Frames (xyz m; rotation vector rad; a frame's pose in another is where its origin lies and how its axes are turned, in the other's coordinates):
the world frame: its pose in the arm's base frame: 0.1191 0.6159 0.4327 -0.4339 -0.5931 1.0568
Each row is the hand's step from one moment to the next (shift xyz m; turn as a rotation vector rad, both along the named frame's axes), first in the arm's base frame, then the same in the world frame.
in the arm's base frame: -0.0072 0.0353 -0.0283 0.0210 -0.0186 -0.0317
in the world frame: 0.0223 0.0370 -0.0152 -0.0169 -0.0034 -0.0387
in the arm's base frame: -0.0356 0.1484 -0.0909 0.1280 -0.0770 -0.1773
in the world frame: 0.0986 0.1425 -0.0391 -0.0661 -0.0142 -0.2218
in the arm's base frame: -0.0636 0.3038 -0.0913 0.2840 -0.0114 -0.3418
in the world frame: 0.2283 0.2289 -0.0135 0.0094 0.0067 -0.4444
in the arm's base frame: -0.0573 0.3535 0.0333 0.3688 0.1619 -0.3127
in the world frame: 0.3055 0.1719 0.0803 0.2031 0.0070 -0.4677
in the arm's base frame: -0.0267 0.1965 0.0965 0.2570 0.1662 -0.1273
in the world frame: 0.1907 0.0456 0.1010 0.2116 -0.0260 -0.2538
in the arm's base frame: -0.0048 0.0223 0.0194 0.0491 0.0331 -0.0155
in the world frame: 0.0231 0.0013 0.0191 0.0438 -0.0096 -0.0417
